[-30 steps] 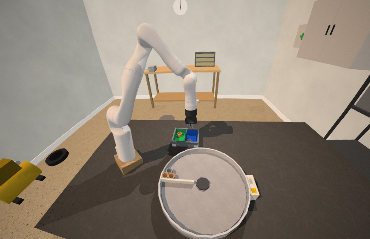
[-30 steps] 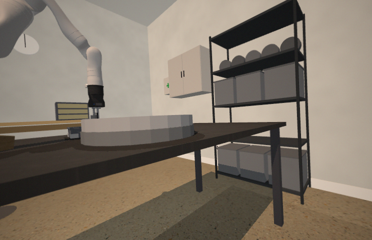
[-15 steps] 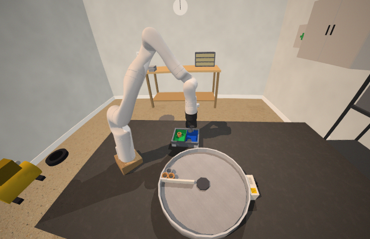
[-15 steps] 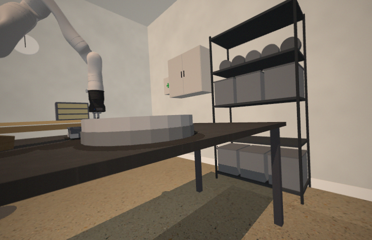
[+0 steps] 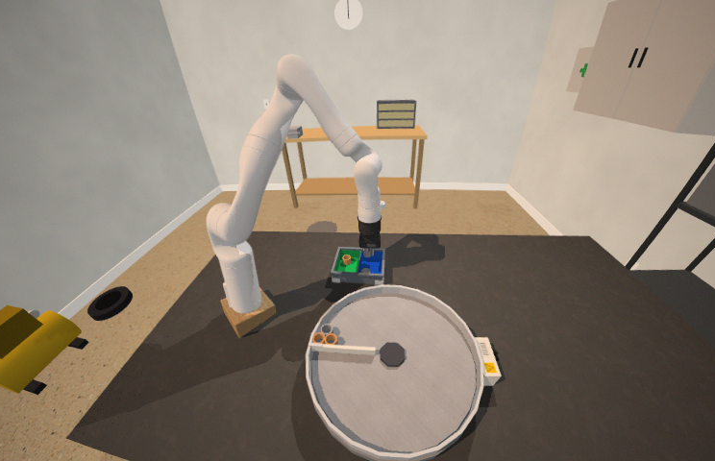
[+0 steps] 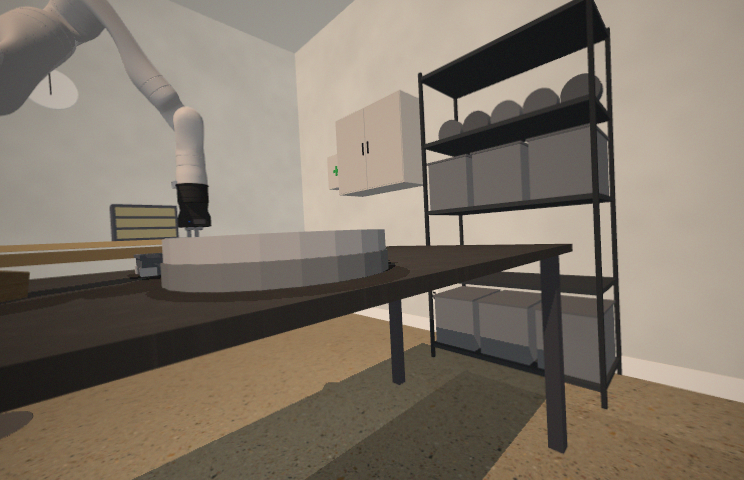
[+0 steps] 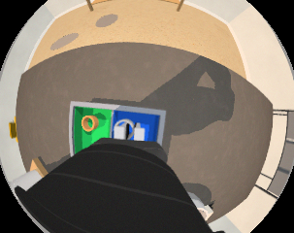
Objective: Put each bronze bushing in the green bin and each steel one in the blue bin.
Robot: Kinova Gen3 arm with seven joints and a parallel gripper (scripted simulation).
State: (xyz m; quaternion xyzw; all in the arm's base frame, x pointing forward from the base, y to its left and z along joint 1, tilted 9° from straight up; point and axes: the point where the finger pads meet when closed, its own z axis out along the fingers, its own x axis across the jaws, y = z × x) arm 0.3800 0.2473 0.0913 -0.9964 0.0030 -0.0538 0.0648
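The green bin is 4 cm below my hand, 4 cm behind it and 3 cm to the right of it. Also, from my hand: turntable (39 cm to the right, 7 cm ahead, 2 cm below).
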